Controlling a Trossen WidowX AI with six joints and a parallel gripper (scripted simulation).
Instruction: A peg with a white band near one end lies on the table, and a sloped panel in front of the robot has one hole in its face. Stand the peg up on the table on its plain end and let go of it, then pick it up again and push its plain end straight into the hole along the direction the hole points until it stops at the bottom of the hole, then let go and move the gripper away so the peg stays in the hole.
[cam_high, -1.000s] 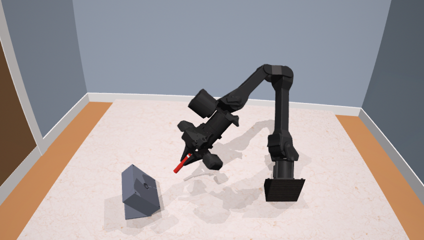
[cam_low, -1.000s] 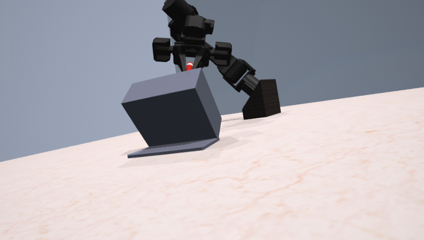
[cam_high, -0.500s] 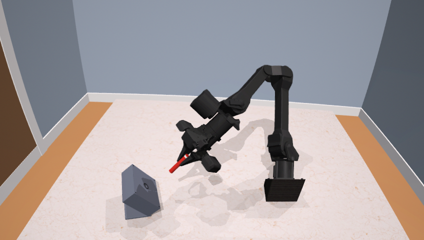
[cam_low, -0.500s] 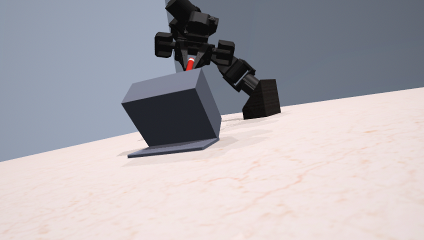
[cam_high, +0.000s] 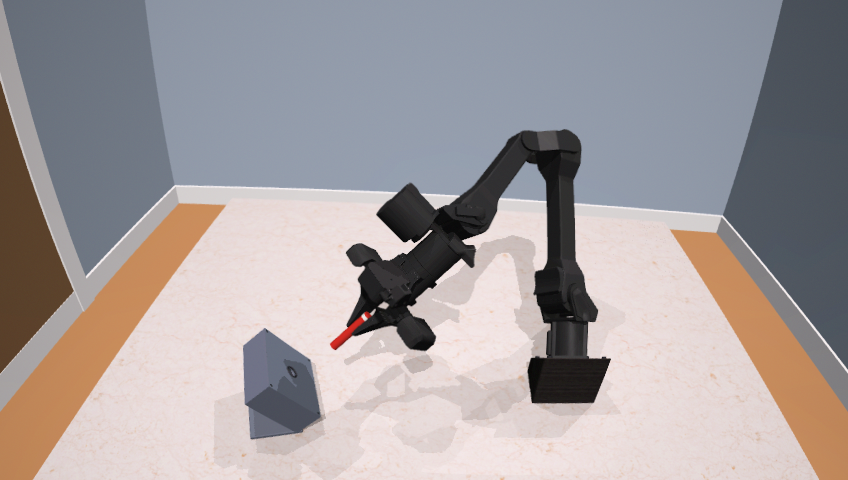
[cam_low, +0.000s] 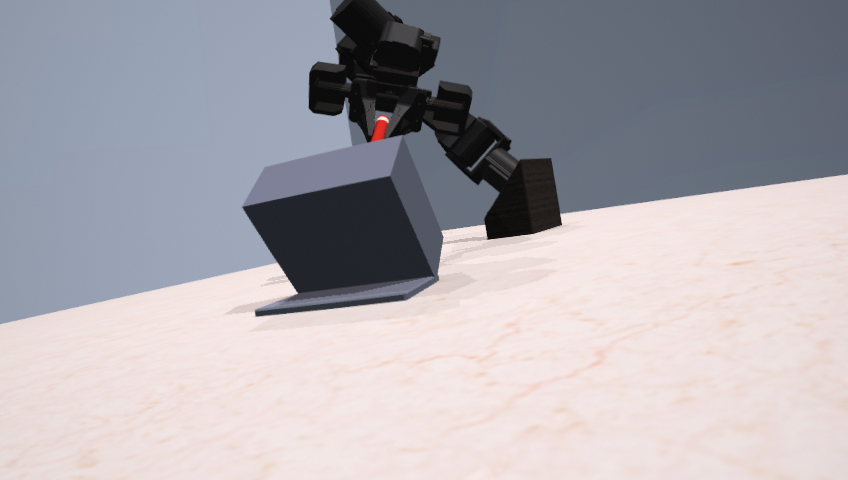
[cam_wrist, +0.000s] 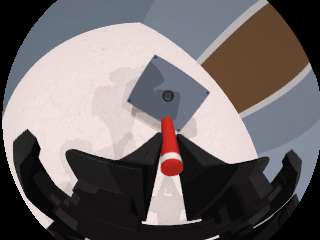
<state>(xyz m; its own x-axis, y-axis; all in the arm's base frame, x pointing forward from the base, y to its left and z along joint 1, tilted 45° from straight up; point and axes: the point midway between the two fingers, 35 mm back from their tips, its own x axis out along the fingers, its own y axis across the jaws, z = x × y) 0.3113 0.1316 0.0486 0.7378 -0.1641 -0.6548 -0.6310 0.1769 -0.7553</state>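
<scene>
Right now my gripper tip is 11 cm short of the grey sloped panel, 8 cm above it and 6 cm to the right of it. Also, from my gripper tip: red peg 1 cm to the right, 1 cm behind, 1 cm above; grey foot plate 14 cm below, 13 cm ahead, 7 cm to the left.
</scene>
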